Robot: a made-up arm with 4 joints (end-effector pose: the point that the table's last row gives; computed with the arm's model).
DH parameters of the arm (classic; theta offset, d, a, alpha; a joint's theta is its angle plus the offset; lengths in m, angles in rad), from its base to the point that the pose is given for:
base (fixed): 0 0.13 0 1.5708
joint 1: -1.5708 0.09 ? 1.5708
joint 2: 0 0.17 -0.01 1.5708
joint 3: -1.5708 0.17 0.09 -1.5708
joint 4: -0.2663 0 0.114 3.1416
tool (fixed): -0.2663 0.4 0 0
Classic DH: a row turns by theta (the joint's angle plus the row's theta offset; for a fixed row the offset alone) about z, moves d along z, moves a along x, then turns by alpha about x.
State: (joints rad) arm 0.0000 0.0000 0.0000 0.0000
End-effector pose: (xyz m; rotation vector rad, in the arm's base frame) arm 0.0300 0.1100 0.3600 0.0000 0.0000 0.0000
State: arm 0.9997 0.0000 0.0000 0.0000
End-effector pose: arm -0.1773 0.1100 0.2796 0.0000 -0.9997 0.0000
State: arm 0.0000 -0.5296 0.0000 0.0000
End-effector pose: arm 0.0300 -0.1245 0.4049 0.5296 0.0000 0.0000
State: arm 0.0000 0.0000 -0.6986 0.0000
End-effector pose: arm -0.2741 0.1100 0.3949 0.0000 -0.6986 0.0000
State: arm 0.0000 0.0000 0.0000 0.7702
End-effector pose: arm 0.0198 0.0250 0.3600 0.0000 0.0000 -0.7702
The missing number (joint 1, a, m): 0.18
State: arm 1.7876 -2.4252 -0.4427 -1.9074
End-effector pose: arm 0.3566 -0.5401 -0.1175 -0.4257 1.9849 -1.1797
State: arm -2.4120 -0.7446 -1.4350 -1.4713
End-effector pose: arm 0.4885 0.0265 0.4188 0.4234 0.8638 0.6321
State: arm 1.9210 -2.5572 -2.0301 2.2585
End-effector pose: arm 0.2222 -0.0742 -0.3720 -1.9204 -2.2266 -0.2378
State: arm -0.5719 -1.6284 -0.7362 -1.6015
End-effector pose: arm -0.2909 -0.4499 0.4109 0.7768 -0.9750 0.3937
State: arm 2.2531 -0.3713 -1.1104 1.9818
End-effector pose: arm 0.2527 -0.1287 -0.3033 2.7920 -1.2544 0.4510
